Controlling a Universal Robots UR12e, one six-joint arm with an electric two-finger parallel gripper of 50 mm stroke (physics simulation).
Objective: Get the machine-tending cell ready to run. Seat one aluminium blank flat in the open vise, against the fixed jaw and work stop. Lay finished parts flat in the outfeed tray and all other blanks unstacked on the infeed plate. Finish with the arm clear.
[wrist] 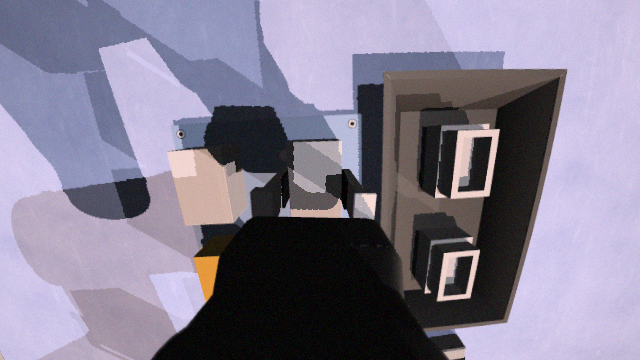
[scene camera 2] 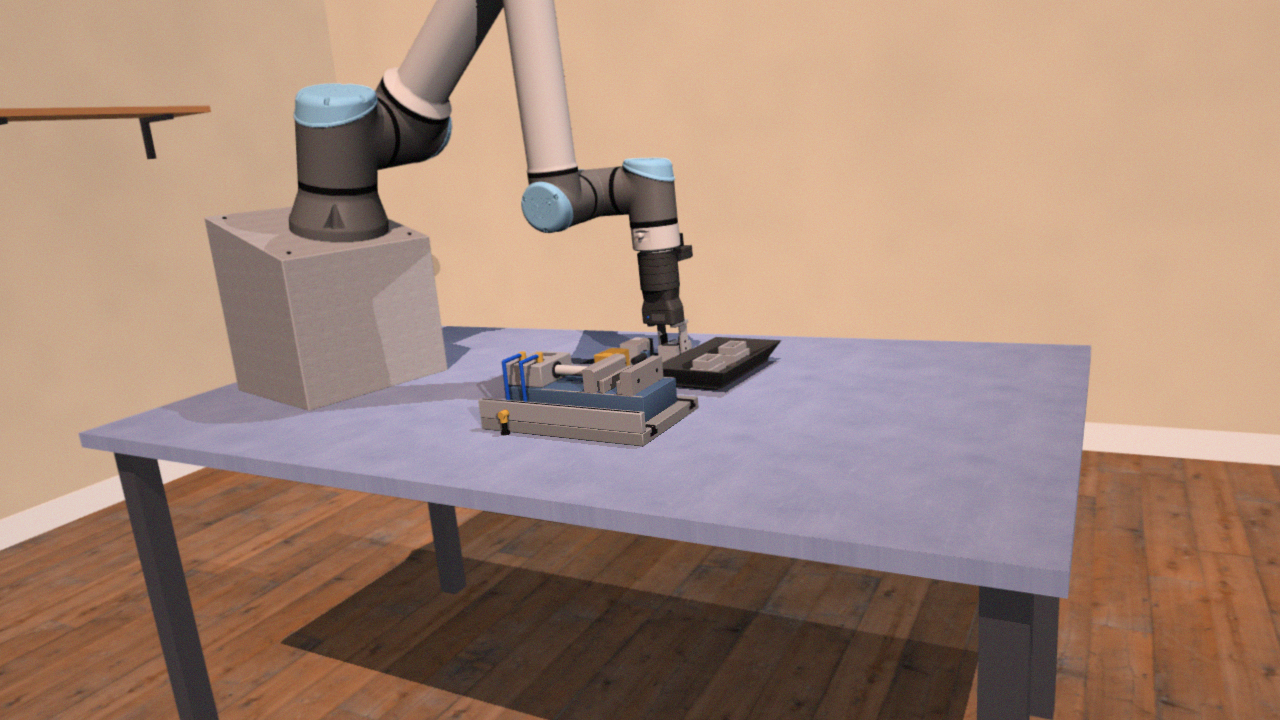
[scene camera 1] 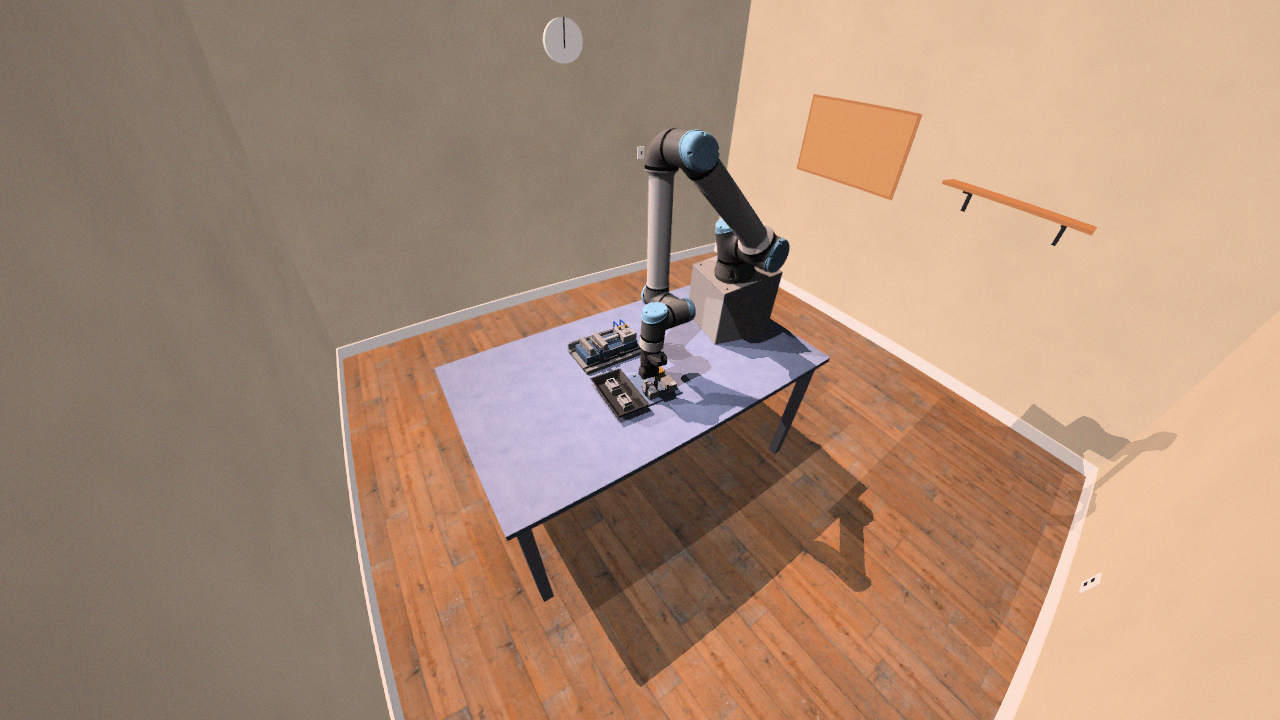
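Where they show: gripper, fingertip midpoint: (wrist: 315, 180) (scene camera 2: 674, 352) (scene camera 1: 650, 390); arm's base at its link origin: (scene camera 2: 339, 228) (scene camera 1: 734, 272).
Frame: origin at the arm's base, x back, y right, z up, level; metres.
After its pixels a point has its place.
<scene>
My gripper (scene camera 1: 657, 383) {y -0.254, x -0.606, z -0.285 m} (scene camera 2: 674, 342) {y -0.254, x -0.606, z -0.285 m} (wrist: 315, 180) {y -0.254, x -0.606, z -0.285 m} points down and is shut on a grey aluminium blank (wrist: 316, 172) {y -0.265, x -0.608, z -0.268 m} over the pale blue infeed plate (wrist: 352, 155) {y -0.271, x -0.641, z -0.304 m}. Whether the blank touches the plate is unclear. A second blank (wrist: 205, 187) {y -0.258, x -0.522, z -0.268 m} (scene camera 2: 635, 345) {y -0.228, x -0.535, z -0.269 m} is left of the held one in the wrist view, apart from it. Two finished parts with rectangular pockets, one (wrist: 455, 165) (scene camera 1: 612, 385) and another (wrist: 442, 280) (scene camera 1: 624, 402), lie in the dark outfeed tray (wrist: 520, 190) {y -0.237, x -0.787, z -0.279 m} (scene camera 2: 716, 380) {y -0.104, x -0.776, z -0.288 m}. The vise (scene camera 2: 662, 395) {y 0.058, x -0.767, z -0.267 m} shows its jaws apart; its seat is partly hidden.
An orange block (wrist: 206, 272) (scene camera 2: 613, 356) stands by the infeed plate. The vise's grey base (scene camera 2: 563, 418) {y 0.171, x -0.657, z -0.280 m} carries blue hoses (scene camera 2: 506, 380) {y 0.149, x -0.532, z -0.236 m} at one end. The robot's pedestal (scene camera 1: 742, 300) {y -0.121, x -0.038, z -0.079 m} (scene camera 2: 358, 322) {y 0.080, x -0.111, z -0.172 m} stands on the table (scene camera 1: 501, 429) {y -0.160, x -1.195, z -0.312 m} (scene camera 2: 850, 447) {y 0.070, x -1.071, z -0.312 m}.
</scene>
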